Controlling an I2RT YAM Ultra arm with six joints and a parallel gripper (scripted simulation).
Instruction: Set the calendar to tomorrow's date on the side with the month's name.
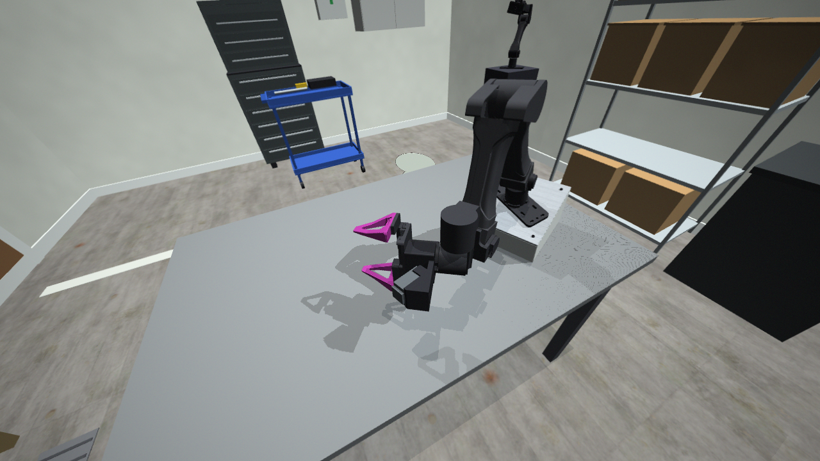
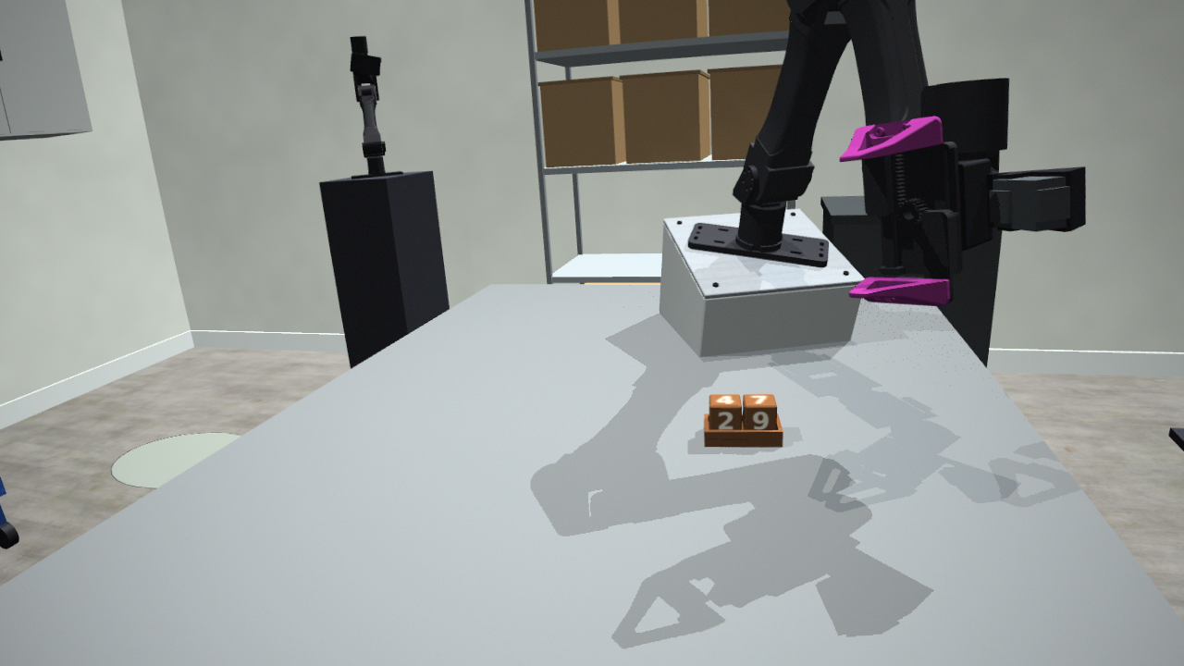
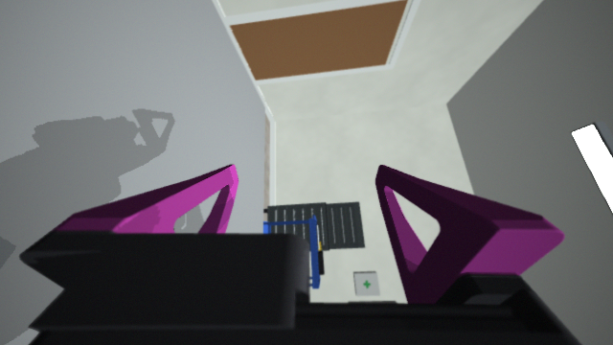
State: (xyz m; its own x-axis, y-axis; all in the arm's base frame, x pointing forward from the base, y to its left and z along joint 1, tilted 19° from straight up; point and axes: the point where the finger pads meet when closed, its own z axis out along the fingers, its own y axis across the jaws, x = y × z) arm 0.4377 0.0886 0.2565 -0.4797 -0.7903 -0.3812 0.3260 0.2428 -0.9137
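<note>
My hand is 130 mm past the brown wooden tray, 100 mm to the left of it and 230 mm above it.
</note>
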